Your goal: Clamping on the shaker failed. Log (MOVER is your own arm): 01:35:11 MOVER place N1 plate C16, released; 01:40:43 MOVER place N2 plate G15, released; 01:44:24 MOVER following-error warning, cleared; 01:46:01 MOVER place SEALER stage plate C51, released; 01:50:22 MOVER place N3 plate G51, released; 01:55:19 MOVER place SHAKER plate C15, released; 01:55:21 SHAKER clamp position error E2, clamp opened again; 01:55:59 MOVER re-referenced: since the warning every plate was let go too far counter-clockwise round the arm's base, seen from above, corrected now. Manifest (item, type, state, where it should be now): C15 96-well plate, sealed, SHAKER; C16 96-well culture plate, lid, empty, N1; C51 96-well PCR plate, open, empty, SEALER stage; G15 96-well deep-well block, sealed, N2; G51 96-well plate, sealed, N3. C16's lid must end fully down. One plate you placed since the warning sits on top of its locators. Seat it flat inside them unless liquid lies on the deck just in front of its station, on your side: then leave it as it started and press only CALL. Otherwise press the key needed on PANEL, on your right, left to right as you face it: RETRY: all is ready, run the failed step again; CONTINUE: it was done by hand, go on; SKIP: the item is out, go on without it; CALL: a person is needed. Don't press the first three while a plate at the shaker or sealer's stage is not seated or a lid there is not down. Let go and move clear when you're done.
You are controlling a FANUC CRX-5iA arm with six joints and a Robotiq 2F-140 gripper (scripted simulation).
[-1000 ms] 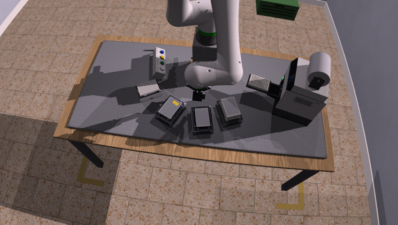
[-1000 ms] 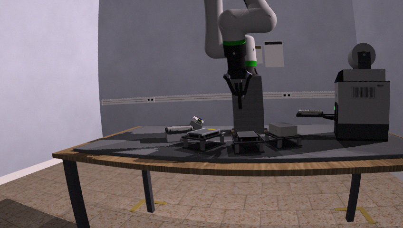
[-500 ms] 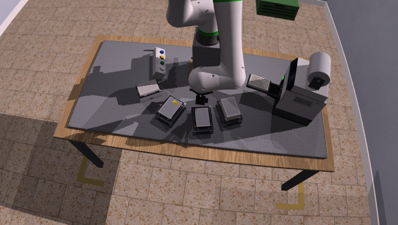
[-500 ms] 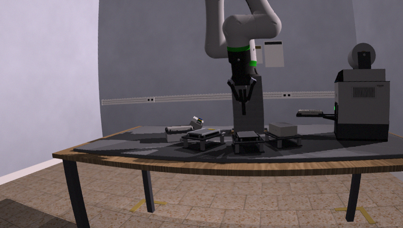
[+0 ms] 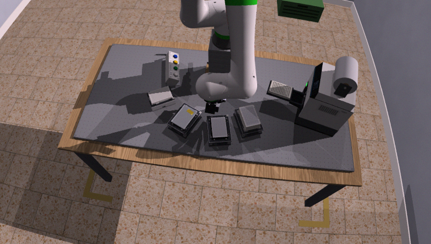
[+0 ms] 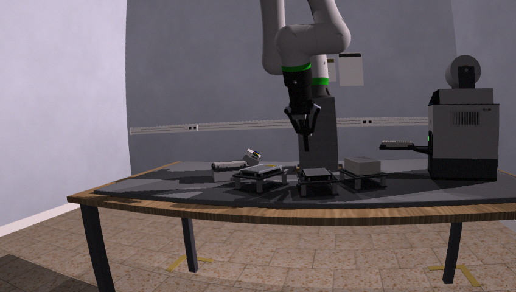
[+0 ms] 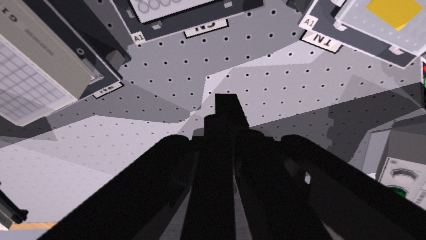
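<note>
The white retry key lies 26 cm behind my hand, 21 cm to the right of it and 8 cm below it. The rest, counted from my hand: yellow skip key: 36 cm behind, 21 cm to the right, 8 cm below; deep-well block: 6 cm ahead, 19 cm to the left, 8 cm below; green continue key: 31 cm behind, 21 cm to the right, 8 cm below.
</note>
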